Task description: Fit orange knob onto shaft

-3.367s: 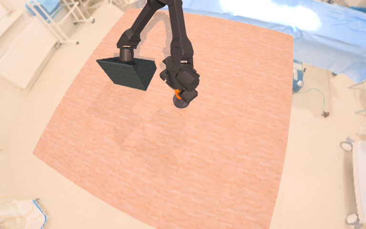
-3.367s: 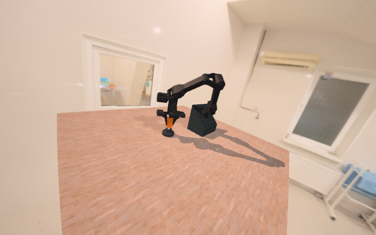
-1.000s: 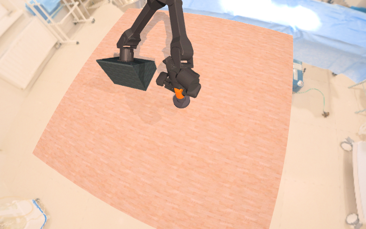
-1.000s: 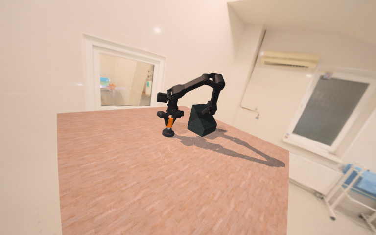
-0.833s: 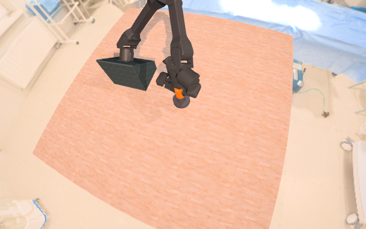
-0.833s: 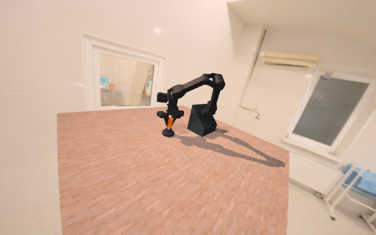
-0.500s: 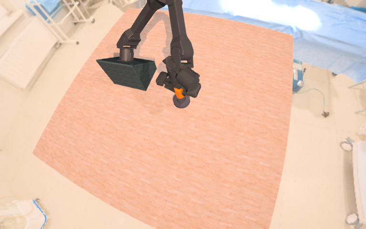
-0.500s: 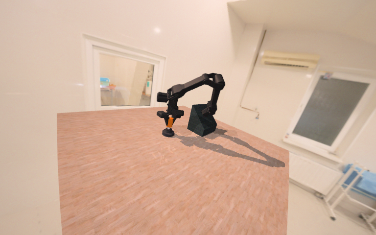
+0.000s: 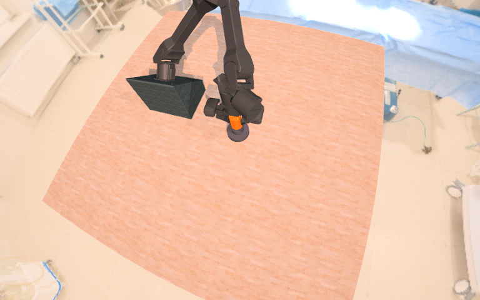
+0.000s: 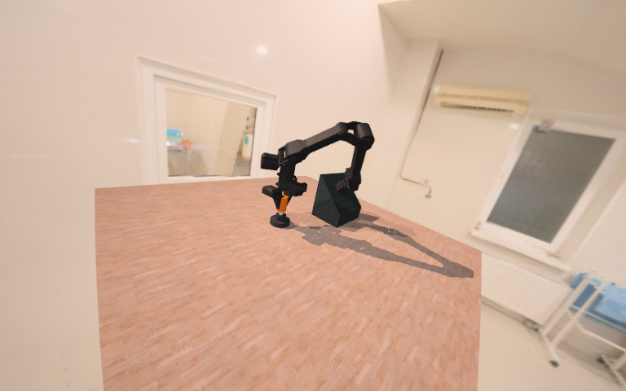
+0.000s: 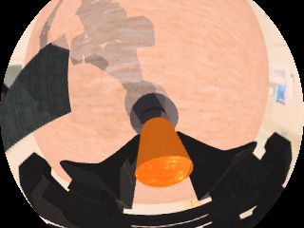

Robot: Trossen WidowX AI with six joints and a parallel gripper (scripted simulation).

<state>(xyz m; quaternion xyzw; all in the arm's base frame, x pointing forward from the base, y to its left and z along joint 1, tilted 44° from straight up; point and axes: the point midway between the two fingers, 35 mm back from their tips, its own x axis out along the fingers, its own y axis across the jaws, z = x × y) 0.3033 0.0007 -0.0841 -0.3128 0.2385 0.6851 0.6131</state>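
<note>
The pedestal is 40 mm below my gripper tip. Round my gripper tip: orange knob 30 mm above.
</note>
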